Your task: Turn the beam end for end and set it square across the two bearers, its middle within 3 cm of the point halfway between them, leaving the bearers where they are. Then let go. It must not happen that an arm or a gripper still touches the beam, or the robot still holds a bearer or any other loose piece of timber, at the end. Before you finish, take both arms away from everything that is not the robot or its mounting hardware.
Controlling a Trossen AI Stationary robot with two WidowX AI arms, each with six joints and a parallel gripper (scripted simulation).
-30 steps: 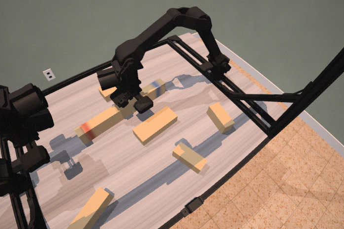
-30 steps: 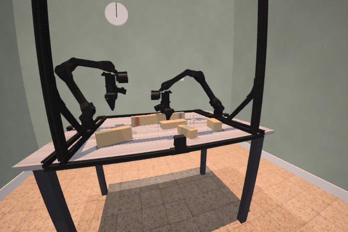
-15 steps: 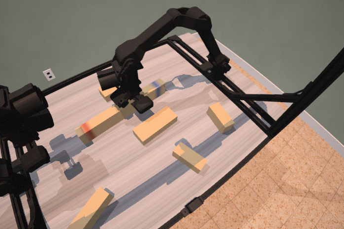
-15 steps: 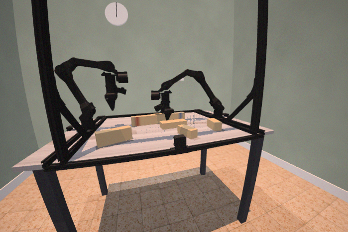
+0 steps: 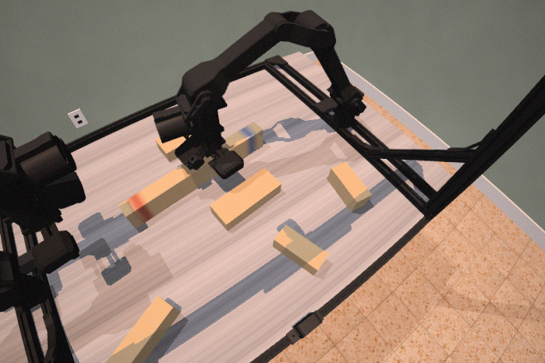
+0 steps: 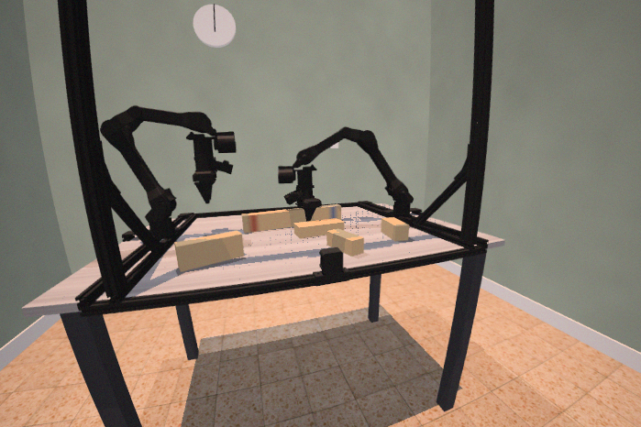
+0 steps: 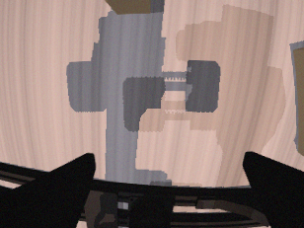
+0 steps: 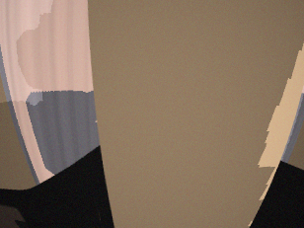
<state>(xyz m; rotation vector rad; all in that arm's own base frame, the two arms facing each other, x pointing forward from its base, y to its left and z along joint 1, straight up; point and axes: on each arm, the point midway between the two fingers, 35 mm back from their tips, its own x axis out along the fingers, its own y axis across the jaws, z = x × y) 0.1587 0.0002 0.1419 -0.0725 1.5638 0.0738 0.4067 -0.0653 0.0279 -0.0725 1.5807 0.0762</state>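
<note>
Right now the beam is 5 cm to the left of my right hand and 1 cm below it.
</note>
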